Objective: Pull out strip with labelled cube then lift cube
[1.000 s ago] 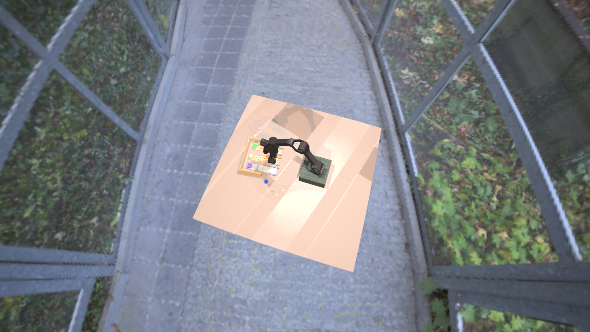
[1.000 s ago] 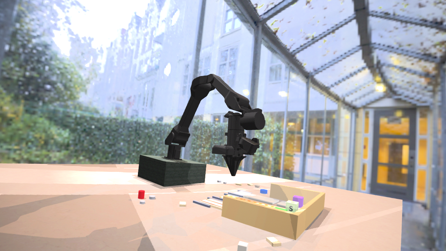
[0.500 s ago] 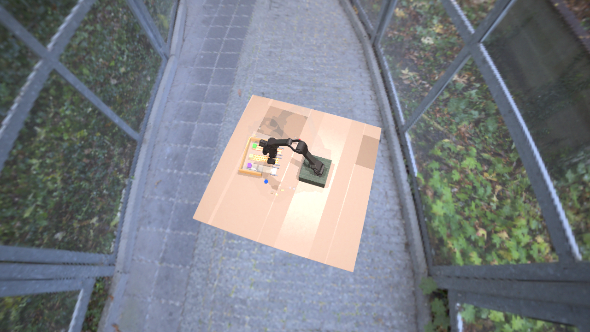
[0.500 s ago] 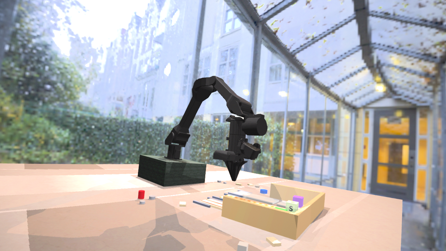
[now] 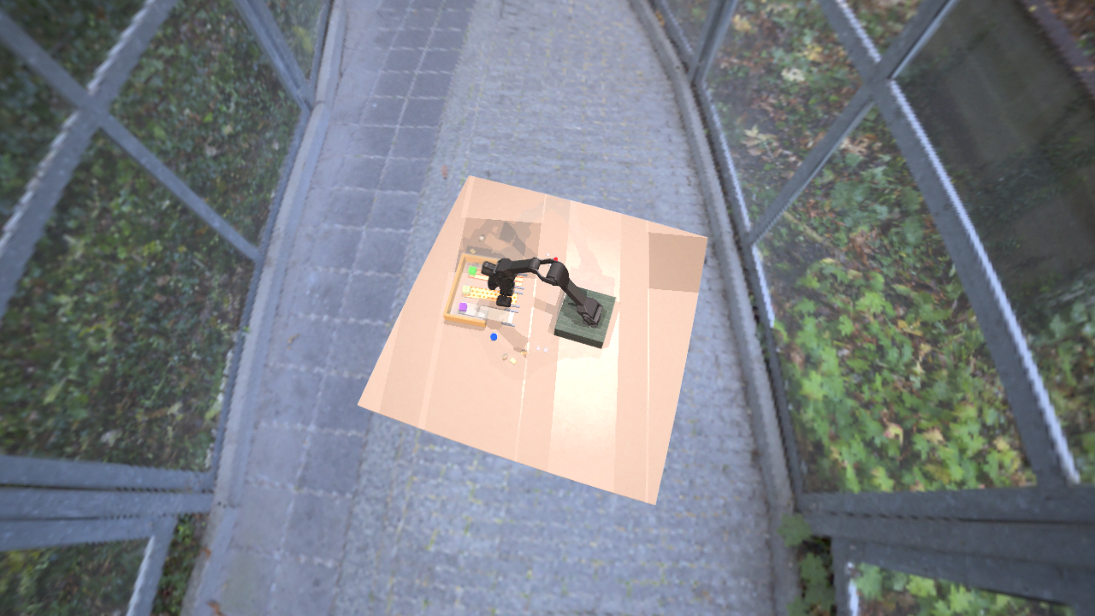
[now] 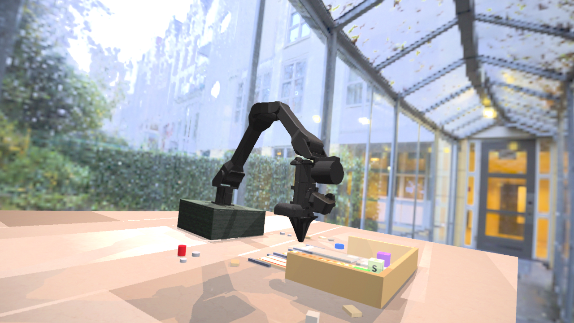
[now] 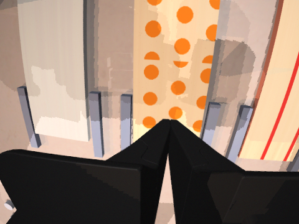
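The white strip lies 20 mm ahead of my gripper tip, 100 mm to the left of it and 40 mm below it.
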